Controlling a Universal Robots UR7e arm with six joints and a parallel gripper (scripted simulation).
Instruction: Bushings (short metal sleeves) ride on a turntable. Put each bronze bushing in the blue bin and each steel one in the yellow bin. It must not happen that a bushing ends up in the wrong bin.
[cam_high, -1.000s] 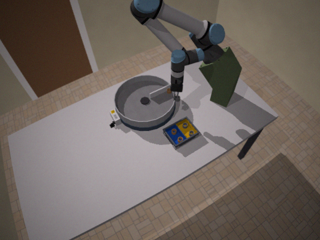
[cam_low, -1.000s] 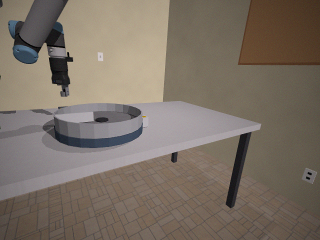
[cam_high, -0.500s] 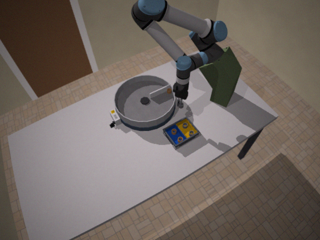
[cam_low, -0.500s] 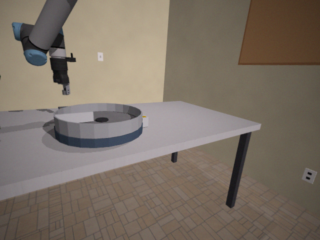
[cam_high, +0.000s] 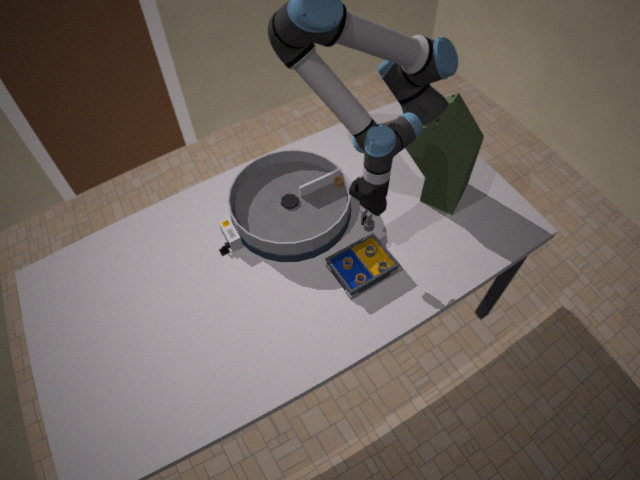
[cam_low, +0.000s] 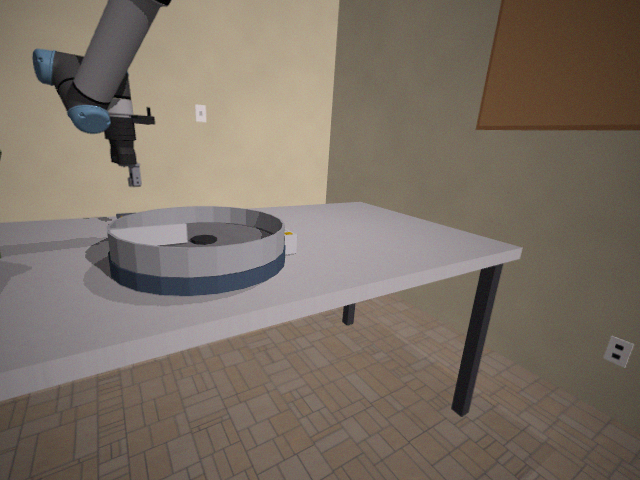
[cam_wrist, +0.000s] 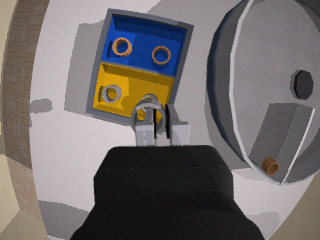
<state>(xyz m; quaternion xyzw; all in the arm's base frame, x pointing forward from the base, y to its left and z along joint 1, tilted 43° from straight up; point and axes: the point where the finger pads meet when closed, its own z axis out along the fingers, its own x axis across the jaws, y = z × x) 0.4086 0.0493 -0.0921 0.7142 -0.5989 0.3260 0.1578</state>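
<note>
The blue bin is 15 cm below my hand, 5 cm ahead of it and 4 cm to the left of it. Round my hand: grey turntable (30 cm to the right, 13 cm below, 6 cm ahead).
</note>
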